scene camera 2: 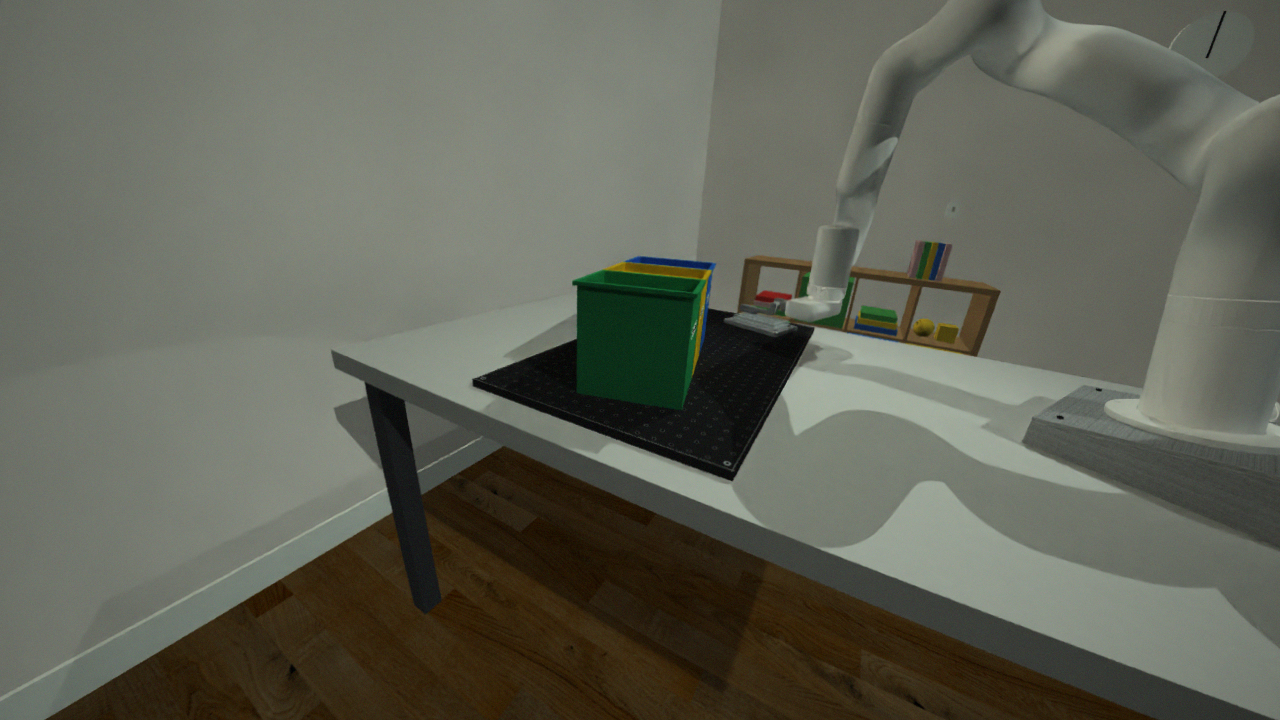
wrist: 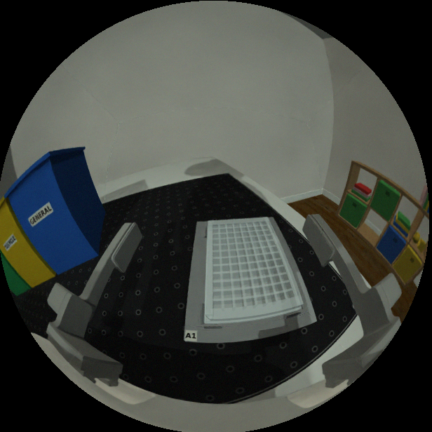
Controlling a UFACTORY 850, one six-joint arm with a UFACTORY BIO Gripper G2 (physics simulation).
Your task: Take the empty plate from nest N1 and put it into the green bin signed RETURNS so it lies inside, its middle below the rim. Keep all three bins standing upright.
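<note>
The clear, pale gridded plate (scene camera 2: 759, 319) (wrist: 252, 265) lies flat in a grey nest (wrist: 195, 300), which carries an A1 label at its near left corner; no N1 mark is readable. My gripper (scene camera 2: 776, 308) (wrist: 224, 243) is open and empty. In the wrist view its fingers stand wide apart to the left and right of the plate, and in the scene view it is low, close above the plate. The green bin (scene camera 2: 633, 344) (wrist: 14, 277) stands upright at the near end of the bin row. Its RETURNS sign is not readable, and its inside is mostly hidden.
A yellow bin (scene camera 2: 662, 268) (wrist: 25, 250) and a blue bin (scene camera 2: 671, 262) (wrist: 42, 200) signed GENERAL stand upright beside the green one on the black perforated board (scene camera 2: 716, 420) (wrist: 150, 220). The board lies on the white table (scene camera 2: 895, 376). A wooden shelf (scene camera 2: 870, 272) stands behind.
</note>
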